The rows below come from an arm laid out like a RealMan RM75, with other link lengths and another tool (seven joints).
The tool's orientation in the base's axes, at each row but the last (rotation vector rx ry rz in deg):
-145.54 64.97 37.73
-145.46 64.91 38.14
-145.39 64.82 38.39
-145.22 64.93 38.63
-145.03 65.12 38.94
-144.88 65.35 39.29
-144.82 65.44 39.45
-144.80 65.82 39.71
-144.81 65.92 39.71
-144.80 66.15 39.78
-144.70 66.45 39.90
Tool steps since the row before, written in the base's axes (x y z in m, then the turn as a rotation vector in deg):
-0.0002 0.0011 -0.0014 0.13 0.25 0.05
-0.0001 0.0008 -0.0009 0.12 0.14 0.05
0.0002 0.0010 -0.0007 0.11 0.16 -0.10
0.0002 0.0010 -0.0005 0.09 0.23 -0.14
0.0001 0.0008 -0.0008 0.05 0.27 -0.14
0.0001 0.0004 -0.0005 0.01 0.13 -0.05
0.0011 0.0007 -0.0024 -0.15 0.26 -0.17
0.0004 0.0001 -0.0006 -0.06 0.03 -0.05
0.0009 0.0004 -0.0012 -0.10 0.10 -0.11
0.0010 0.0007 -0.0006 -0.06 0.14 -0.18
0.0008 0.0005 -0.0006 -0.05 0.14 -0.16
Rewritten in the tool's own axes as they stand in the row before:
-0.0001 -0.0005 0.0017 -0.11 -0.26 0.03
-0.0001 -0.0004 0.0011 -0.04 -0.19 -0.02
-0.0001 -0.0008 0.0010 0.02 -0.18 0.12
-0.0002 -0.0008 0.0008 -0.02 -0.21 0.19
0.0000 -0.0005 0.0010 -0.07 -0.20 0.22
0.0001 -0.0003 0.0006 -0.05 -0.09 0.10
0.0015 -0.0011 0.0020 -0.16 -0.04 0.30
0.0005 -0.0003 0.0004 -0.03 0.03 0.07
0.0009 -0.0009 0.0009 -0.06 0.02 0.17
0.0004 -0.0012 0.0005 -0.03 -0.04 0.23
0.0005 -0.0009 0.0005 -0.03 -0.04 0.21

